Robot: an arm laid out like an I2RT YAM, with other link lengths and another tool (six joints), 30 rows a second.
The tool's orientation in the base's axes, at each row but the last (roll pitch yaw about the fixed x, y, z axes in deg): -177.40 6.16 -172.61; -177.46 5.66 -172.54; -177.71 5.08 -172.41; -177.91 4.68 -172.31; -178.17 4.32 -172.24; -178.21 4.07 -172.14
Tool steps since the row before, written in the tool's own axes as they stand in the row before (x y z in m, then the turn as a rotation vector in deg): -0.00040 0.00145 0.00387 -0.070 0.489 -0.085; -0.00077 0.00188 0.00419 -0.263 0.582 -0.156; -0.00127 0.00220 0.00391 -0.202 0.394 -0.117; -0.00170 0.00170 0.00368 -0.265 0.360 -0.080; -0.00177 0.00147 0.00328 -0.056 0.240 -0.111; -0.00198 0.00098 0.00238 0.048 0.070 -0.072
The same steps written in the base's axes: 0.00065 0.00137 -0.00387 -0.001 0.496 0.070; 0.00096 0.00183 -0.00417 0.170 0.616 0.155; 0.00133 0.00224 -0.00387 0.138 0.420 0.119; 0.00177 0.00182 -0.00359 0.208 0.394 0.088; 0.00181 0.00162 -0.00318 0.015 0.248 0.107; 0.00200 0.00119 -0.00226 -0.062 0.064 0.066
